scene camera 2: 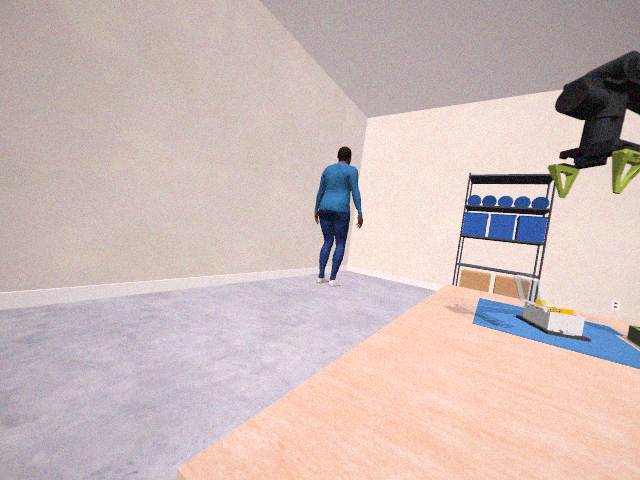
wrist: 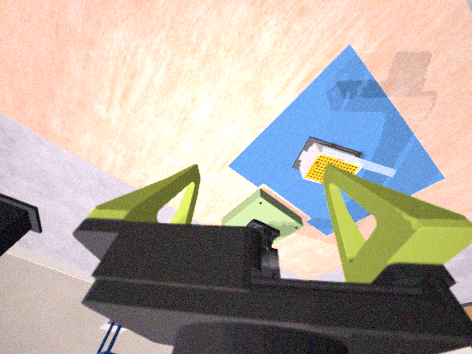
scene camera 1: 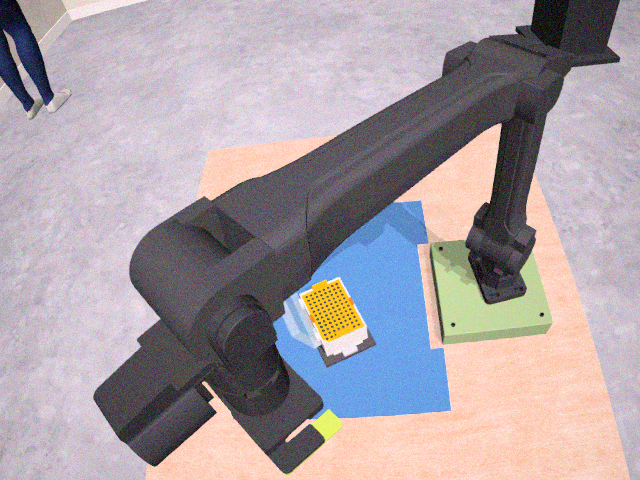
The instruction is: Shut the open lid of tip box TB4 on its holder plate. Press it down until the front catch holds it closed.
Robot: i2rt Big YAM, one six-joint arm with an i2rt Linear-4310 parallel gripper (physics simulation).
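Where they show: gripper, fingertip midpoint: (scene camera 2: 586,195) (wrist: 259,170) (scene camera 1: 277,417); arm's base, link origin: (wrist: 260,230) (scene camera 1: 496,275).
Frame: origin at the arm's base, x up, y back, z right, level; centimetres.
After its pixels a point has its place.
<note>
The white tip box TB4 (scene camera 1: 347,342) {x -1.6, y -31.5, z -6.4 cm} (scene camera 2: 565,323) {x -0.9, y -31.8, z -6.5 cm} (wrist: 312,156) {x -0.4, y -33.3, z -6.9 cm} holds an orange perforated rack (scene camera 1: 333,312) {x 1.3, y -33.0, z -1.1 cm} (wrist: 334,168) and sits on a dark holder plate (scene camera 1: 333,359) {x -3.6, y -34.7, z -8.5 cm} (scene camera 2: 581,338) {x -3.9, y -28.3, z -7.5 cm}. Its clear lid (scene camera 1: 299,322) {x 3.8, y -39.3, z -3.2 cm} (scene camera 2: 528,287) {x 7.2, y -40.6, z -3.9 cm} (wrist: 381,168) {x 9.9, y -41.9, z -0.1 cm} stands open, tilted up from one long side of the box. My gripper (scene camera 2: 589,194) {x 30.8, y -40.0, z -28.8 cm} (wrist: 259,170) {x 30.8, y -40.0, z -28.8 cm} is open with green fingers and nothing between them. It hangs high above the table, well apart from box and lid. In scene camera 1 the arm hides one finger. The box's label is not readable.
The box's plate lies on a blue mat (scene camera 1: 398,372) {x -4.4, y -23.3, z -13.4 cm} (scene camera 2: 496,315) {x -4.4, y -46.5, z 1.0 cm} (wrist: 280,135) {x -4.4, y -32.3, z -16.0 cm} on the wooden table (scene camera 1: 496,413) {x -4.7, y -7.8, z -25.5 cm} (scene camera 2: 413,403) {x -4.7, y -66.8, z -66.5 cm} (wrist: 125,75) {x -4.7, y -24.9, z -56.3 cm}. A green block (scene camera 1: 491,322) {x -0.1, y -4.5, z -9.6 cm} (wrist: 250,212) {x -0.1, y -6.1, z -8.4 cm} beside the mat carries the arm's base. A shelf rack (scene camera 2: 509,179) and a person (scene camera 2: 337,191) stand beyond the table.
</note>
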